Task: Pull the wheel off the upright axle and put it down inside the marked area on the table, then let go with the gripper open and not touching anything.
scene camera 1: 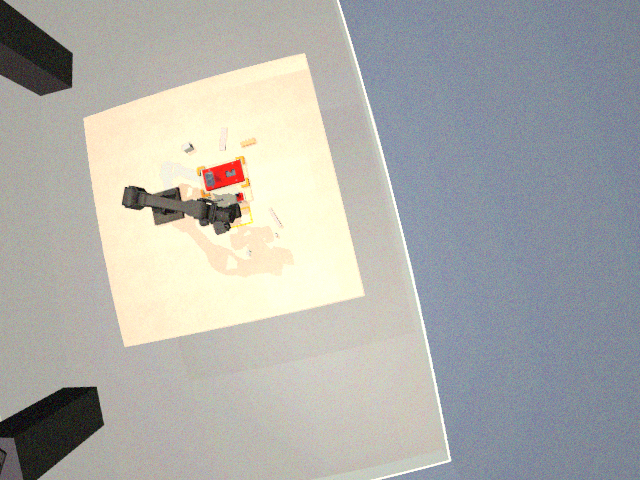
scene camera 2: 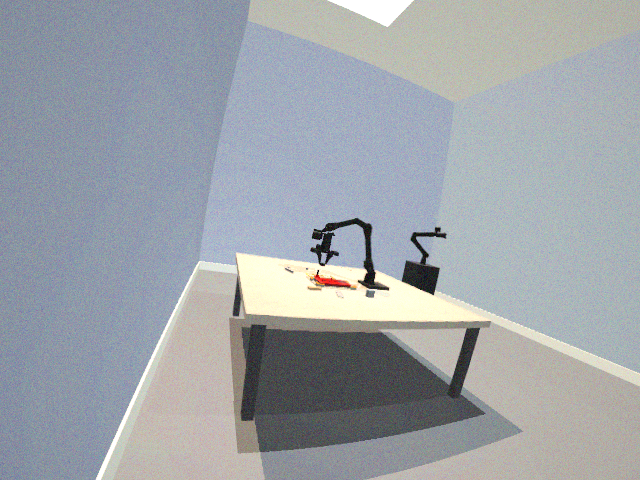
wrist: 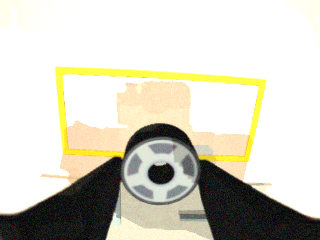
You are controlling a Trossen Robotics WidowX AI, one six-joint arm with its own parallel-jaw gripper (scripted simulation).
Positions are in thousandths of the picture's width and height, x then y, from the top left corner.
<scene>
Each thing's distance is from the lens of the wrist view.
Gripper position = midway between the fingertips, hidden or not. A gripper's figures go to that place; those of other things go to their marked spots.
my gripper (wrist: 502, 690): 11 cm
wheel (wrist: 498, 594): 9 cm
</scene>
